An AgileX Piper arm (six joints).
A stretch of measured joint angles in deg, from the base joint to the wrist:
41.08, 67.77, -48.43, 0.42, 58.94, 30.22
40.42, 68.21, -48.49, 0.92, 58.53, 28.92
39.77, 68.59, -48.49, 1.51, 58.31, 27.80
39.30, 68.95, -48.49, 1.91, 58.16, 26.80
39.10, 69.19, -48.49, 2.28, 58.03, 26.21
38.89, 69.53, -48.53, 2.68, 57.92, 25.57
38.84, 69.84, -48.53, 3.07, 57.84, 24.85
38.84, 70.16, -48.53, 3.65, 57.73, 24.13
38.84, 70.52, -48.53, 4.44, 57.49, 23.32
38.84, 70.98, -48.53, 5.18, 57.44, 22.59
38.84, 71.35, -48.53, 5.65, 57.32, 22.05
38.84, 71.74, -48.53, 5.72, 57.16, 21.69
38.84, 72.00, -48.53, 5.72, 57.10, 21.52
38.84, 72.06, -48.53, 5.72, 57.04, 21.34
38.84, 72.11, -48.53, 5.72, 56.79, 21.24
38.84, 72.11, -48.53, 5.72, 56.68, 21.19
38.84, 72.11, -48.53, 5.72, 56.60, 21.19
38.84, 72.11, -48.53, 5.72, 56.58, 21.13
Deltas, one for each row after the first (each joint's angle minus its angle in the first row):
-0.66, 0.44, -0.06, 0.50, -0.41, -1.30
-1.31, 0.82, -0.06, 1.09, -0.63, -2.42
-1.78, 1.18, -0.06, 1.49, -0.78, -3.42
-1.98, 1.42, -0.06, 1.86, -0.91, -4.01
-2.19, 1.76, -0.10, 2.26, -1.02, -4.65
-2.24, 2.07, -0.10, 2.65, -1.10, -5.37
-2.24, 2.39, -0.10, 3.23, -1.21, -6.09
-2.24, 2.75, -0.10, 4.02, -1.45, -6.90
-2.24, 3.21, -0.10, 4.76, -1.50, -7.63
-2.24, 3.58, -0.10, 5.23, -1.62, -8.17
-2.24, 3.97, -0.10, 5.30, -1.78, -8.53
-2.24, 4.23, -0.10, 5.30, -1.84, -8.70
-2.24, 4.29, -0.10, 5.30, -1.90, -8.88
-2.24, 4.34, -0.10, 5.30, -2.15, -8.98
-2.24, 4.34, -0.10, 5.30, -2.26, -9.03
-2.24, 4.34, -0.10, 5.30, -2.34, -9.03
-2.24, 4.34, -0.10, 5.30, -2.36, -9.09

